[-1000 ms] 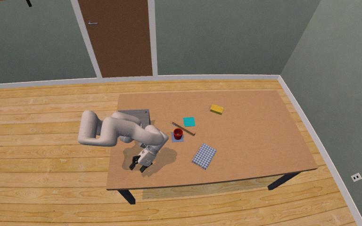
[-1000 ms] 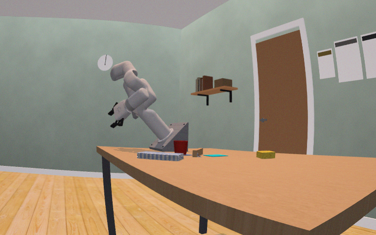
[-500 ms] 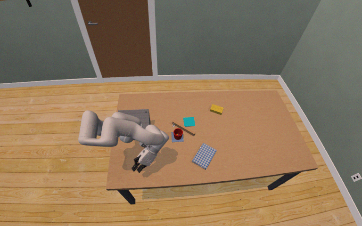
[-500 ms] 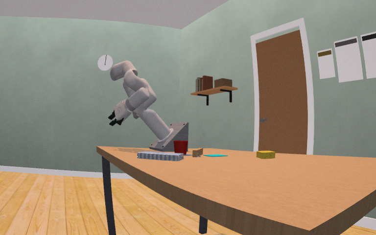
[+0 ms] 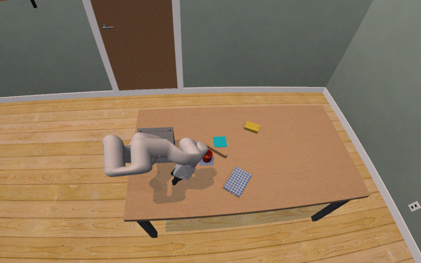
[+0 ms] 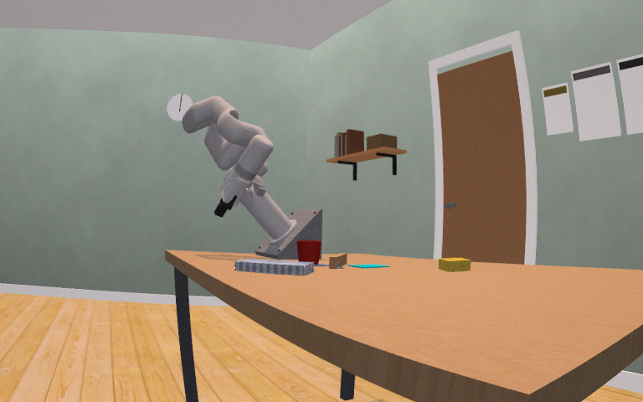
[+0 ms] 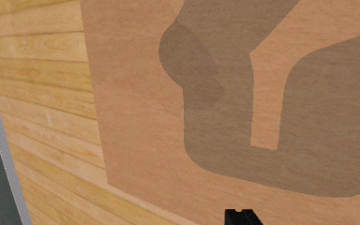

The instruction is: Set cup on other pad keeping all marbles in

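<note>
My hand is 22 cm short of the red cup, 22 cm to the right of it and 14 cm above it. The rest, counted from my hand: wooden rail 28 cm ahead, 29 cm to the left, 15 cm below; yellow marble 22 cm ahead, 23 cm to the left, 14 cm below; green marble 22 cm ahead, 20 cm to the left, 14 cm below.
</note>
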